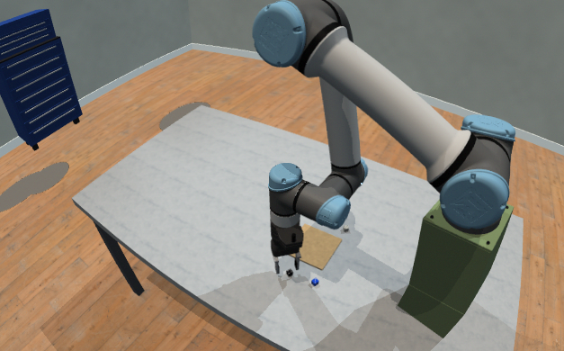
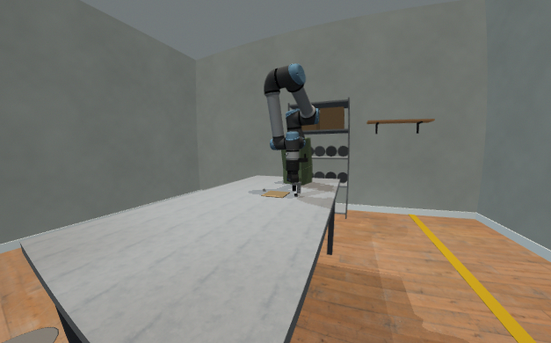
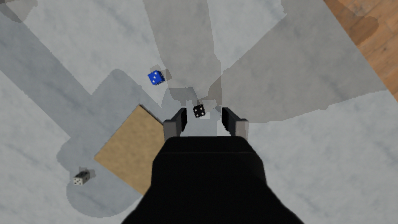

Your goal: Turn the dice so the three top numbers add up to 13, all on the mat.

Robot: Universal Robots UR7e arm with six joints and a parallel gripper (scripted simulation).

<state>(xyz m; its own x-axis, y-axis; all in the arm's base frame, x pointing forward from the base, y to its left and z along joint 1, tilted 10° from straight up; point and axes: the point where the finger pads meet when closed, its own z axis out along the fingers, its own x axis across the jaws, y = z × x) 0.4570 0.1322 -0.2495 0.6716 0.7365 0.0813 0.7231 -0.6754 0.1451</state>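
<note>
Now: hand 4 cm above the black die and 1 cm past it. From my hand the other things lie so: blue die 9 cm behind, 4 cm below, 2 cm to the right; then tan mat 14 cm to the right, 4 cm below, 1 cm behind; then white die 25 cm to the right, 7 cm behind, 4 cm below.
</note>
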